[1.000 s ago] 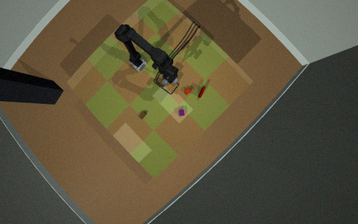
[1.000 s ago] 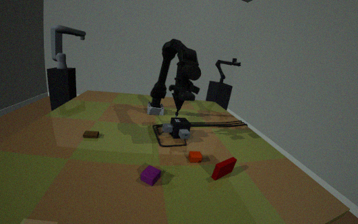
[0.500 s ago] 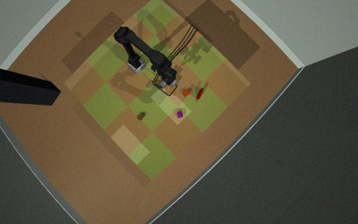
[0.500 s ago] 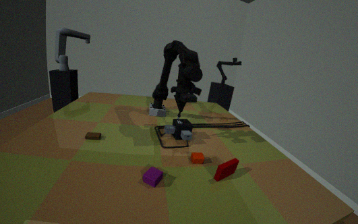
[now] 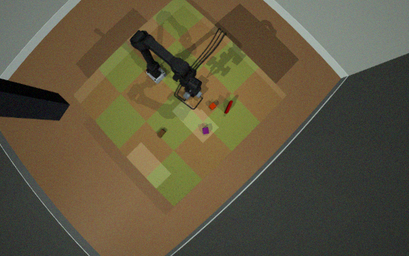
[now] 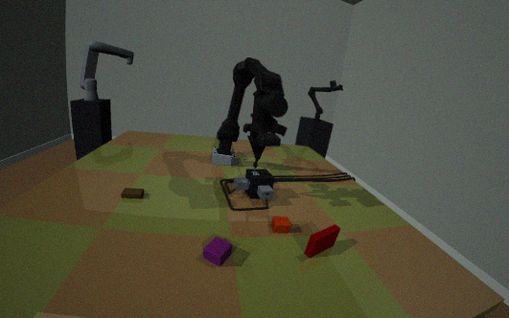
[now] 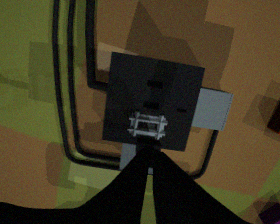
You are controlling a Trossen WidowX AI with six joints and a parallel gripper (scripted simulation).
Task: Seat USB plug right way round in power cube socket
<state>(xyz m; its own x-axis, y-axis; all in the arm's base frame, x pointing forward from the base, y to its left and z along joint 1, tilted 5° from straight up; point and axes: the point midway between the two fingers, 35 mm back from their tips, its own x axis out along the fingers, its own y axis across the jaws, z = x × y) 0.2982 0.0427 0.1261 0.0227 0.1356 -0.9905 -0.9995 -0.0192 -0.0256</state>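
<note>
The metal USB plug lies 2 cm below my gripper tip. Also, from my gripper tip: purple block: 28 cm ahead, 16 cm to the right, 11 cm below; then orange block: 20 cm ahead, 2 cm to the left, 11 cm below; then red block: 30 cm ahead, 9 cm to the left, 10 cm below.
</note>
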